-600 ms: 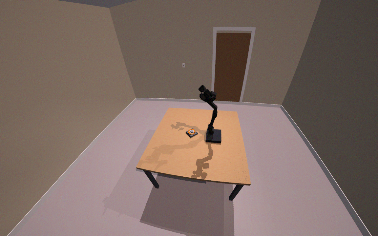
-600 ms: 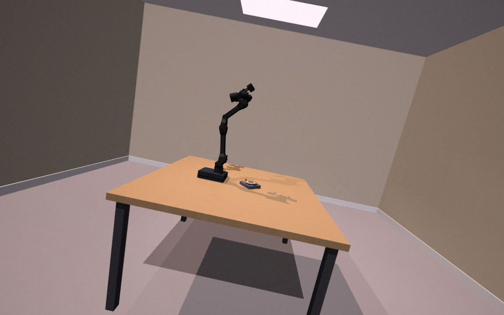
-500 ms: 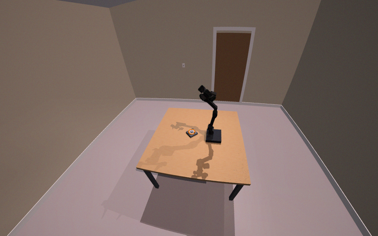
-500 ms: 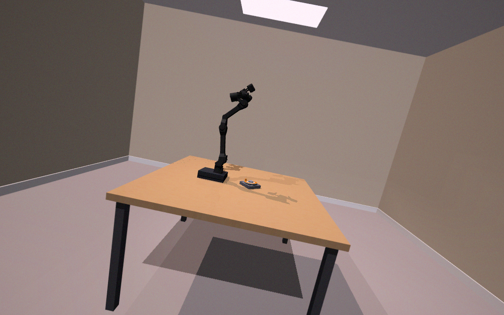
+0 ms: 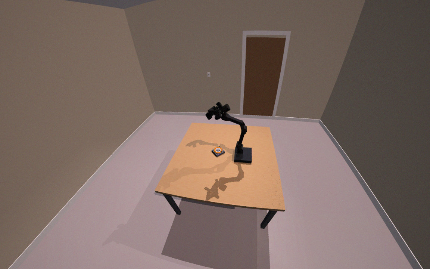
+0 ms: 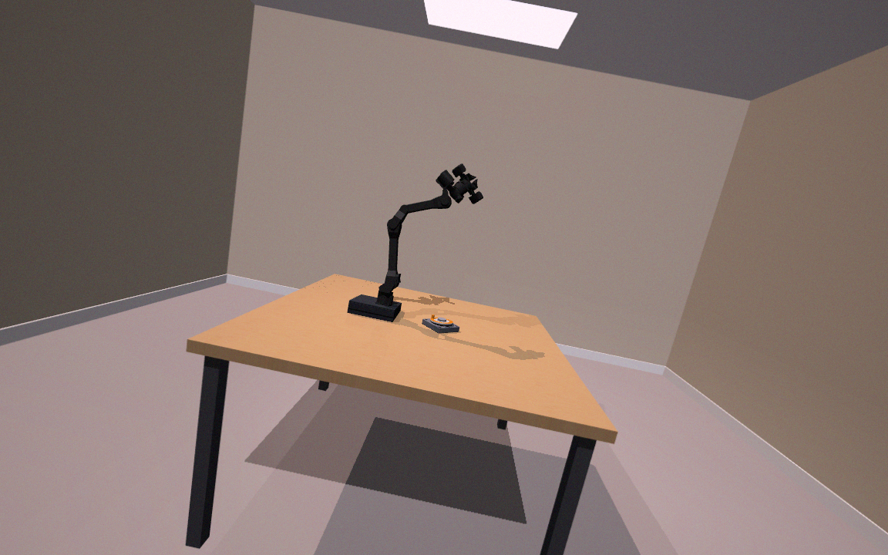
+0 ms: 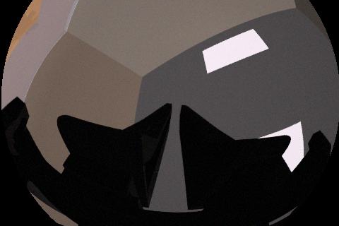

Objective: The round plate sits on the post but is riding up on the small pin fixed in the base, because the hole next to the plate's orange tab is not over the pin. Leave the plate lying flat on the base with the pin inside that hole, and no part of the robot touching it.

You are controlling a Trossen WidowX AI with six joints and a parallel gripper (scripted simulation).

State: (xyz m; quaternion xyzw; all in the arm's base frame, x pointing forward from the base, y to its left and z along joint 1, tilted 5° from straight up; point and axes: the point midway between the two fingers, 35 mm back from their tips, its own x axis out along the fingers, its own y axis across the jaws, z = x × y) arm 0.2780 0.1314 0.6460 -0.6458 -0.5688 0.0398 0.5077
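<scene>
Now: the base 1 cm behind my gripper tip, 20 cm to the right of it and 68 cm below it.
</scene>
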